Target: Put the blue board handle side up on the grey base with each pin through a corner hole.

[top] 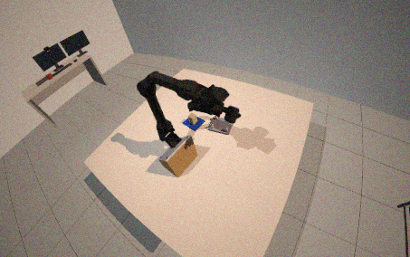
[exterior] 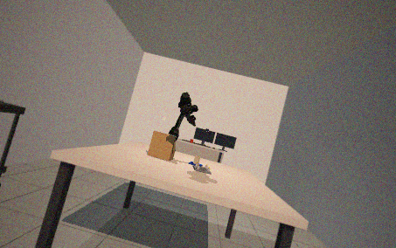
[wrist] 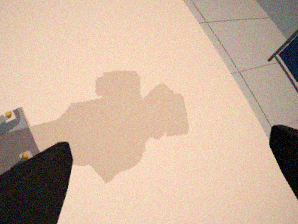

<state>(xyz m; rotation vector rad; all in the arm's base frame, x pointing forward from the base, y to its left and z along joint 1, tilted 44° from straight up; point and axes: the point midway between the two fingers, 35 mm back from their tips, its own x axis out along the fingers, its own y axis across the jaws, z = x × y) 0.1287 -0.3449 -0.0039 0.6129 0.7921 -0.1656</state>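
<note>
Now: the blue board 350 mm to the left of my gripper tip, 310 mm below it and 90 mm ahead of it. The rest, counted from my gripper tip: grey base: 320 mm below, 160 mm to the left, 140 mm ahead.
</note>
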